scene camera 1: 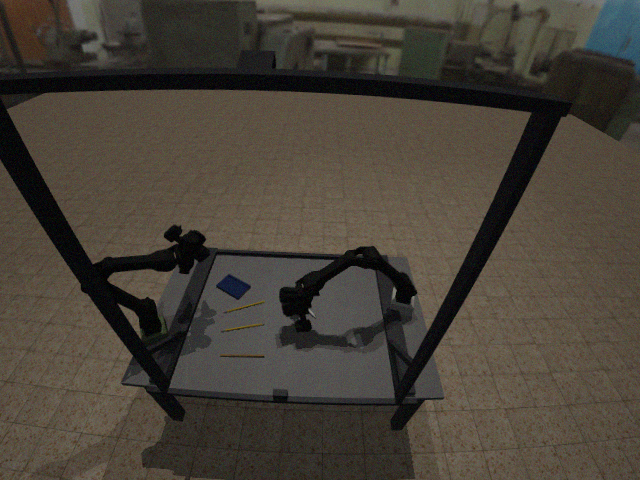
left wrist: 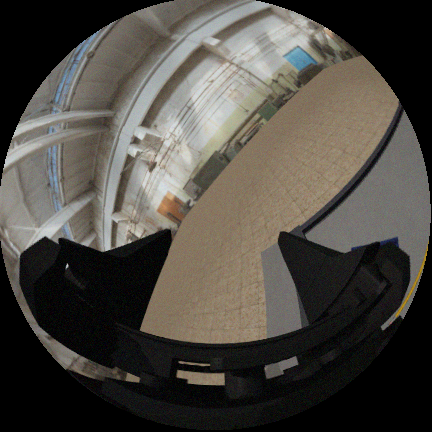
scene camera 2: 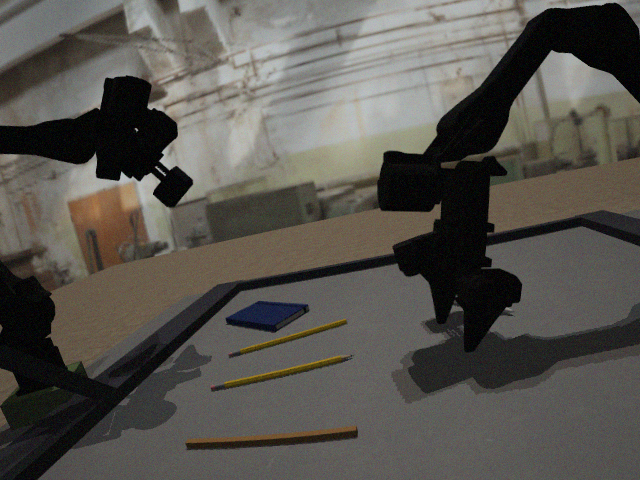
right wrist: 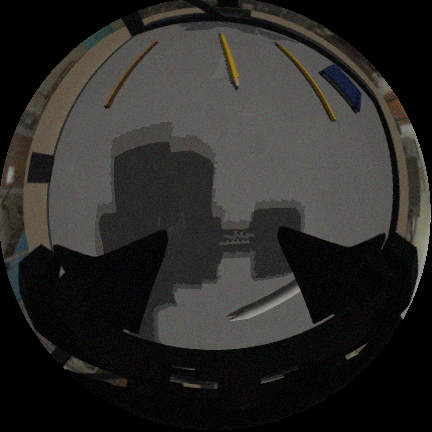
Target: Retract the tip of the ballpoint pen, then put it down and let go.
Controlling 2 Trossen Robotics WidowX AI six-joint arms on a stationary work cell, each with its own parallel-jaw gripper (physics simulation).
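Pixels of known places: left gripper, fingertip midpoint: (left wrist: 226,236) (scene camera 2: 157,167); right gripper, fingertip midpoint: (scene camera 1: 295,323) (scene camera 2: 453,336) (right wrist: 223,234); left arm's base, origin of the base link: (scene camera 1: 152,328); right arm's base, origin of the base link: (scene camera 1: 403,297).
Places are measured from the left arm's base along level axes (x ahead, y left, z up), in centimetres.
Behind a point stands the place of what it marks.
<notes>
The pale grey ballpoint pen (scene camera 1: 311,313) @(x 63.4, y -21.4, z -3.1 cm) (scene camera 2: 509,312) @(x 63.9, y -23.8, z -3.6 cm) (right wrist: 267,302) @(x 63.1, y -20.2, z -3.2 cm) lies on the table; in the right wrist view its pointed end shows and the rest is hidden behind a finger. Whether its writing tip is out is too small to tell. My right gripper (scene camera 2: 454,336) @(x 55.3, y -22.1, z -4.0 cm) (right wrist: 223,234) @(x 55.3, y -22.1, z -4.0 cm) is open and empty, pointing down above the table beside the pen, with its fingers wide apart. My left gripper (left wrist: 226,236) @(x 25.9, y 17.8, z 28.2 cm) is open and empty, raised at the far left, away from the pen.
Two yellow pencils (scene camera 2: 289,338) @(x 38.5, y -4.3, z -3.6 cm) (scene camera 2: 284,372) @(x 34.8, y -14.4, z -3.5 cm) and an orange-brown stick (scene camera 2: 271,438) @(x 30.0, y -26.7, z -3.3 cm) (scene camera 1: 241,355) @(x 29.3, y -26.1, z -3.5 cm) lie at the left of the table. A blue notebook (scene camera 1: 233,286) @(x 37.9, y 9.1, z -2.8 cm) (scene camera 2: 267,315) @(x 37.9, y 7.2, z -2.8 cm) lies behind them. Dark frame posts (scene camera 1: 480,248) @(x 71.8, y -69.8, z 71.7 cm) stand at the table's sides.
</notes>
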